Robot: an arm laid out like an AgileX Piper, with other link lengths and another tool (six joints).
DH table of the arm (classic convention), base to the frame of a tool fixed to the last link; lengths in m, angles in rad. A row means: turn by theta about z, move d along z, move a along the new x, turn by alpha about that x. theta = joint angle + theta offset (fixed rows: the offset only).
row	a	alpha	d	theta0
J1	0	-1.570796	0.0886	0
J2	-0.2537	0	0	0.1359
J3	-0.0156	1.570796	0	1.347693
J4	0	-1.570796	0.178	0
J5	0	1.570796	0	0
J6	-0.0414	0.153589	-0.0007	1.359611
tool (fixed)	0	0	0.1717	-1.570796
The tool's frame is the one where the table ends.
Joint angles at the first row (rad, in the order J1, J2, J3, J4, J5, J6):
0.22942 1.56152 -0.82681 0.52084 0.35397 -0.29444
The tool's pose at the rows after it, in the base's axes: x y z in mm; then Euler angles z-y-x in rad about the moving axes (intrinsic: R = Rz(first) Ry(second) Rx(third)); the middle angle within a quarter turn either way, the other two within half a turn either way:
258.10 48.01 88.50 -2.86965 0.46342 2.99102
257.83 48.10 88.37 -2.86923 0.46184 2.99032
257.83 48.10 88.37 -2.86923 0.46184 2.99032
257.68 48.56 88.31 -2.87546 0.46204 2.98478
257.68 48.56 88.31 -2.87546 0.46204 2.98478
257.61 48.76 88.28 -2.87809 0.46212 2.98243
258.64 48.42 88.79 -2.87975 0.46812 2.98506
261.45 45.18 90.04 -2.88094 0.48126 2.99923
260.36 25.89 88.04 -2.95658 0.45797 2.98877
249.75 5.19 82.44 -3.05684 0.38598 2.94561
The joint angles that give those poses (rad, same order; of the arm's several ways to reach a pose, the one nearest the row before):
0.22940 1.56151 -0.82682 0.52086 0.35400 -0.29447
0.22942 1.56151 -0.82683 0.52081 0.35585 -0.29440
0.22942 1.56151 -0.82683 0.52081 0.35585 -0.29440
0.22941 1.56152 -0.82683 0.52706 0.35584 -0.29443
0.22941 1.56152 -0.82683 0.52706 0.35584 -0.29443
0.22943 1.56151 -0.82677 0.52975 0.35579 -0.29448
0.22941 1.56152 -0.82682 0.52971 0.34879 -0.29446
0.22244 1.56149 -0.82680 0.52041 0.33311 -0.29441
0.14377 1.56152 -0.82679 0.51709 0.35918 -0.28874
0.03750 1.56150 -0.82680 0.52811 0.44334 -0.28489

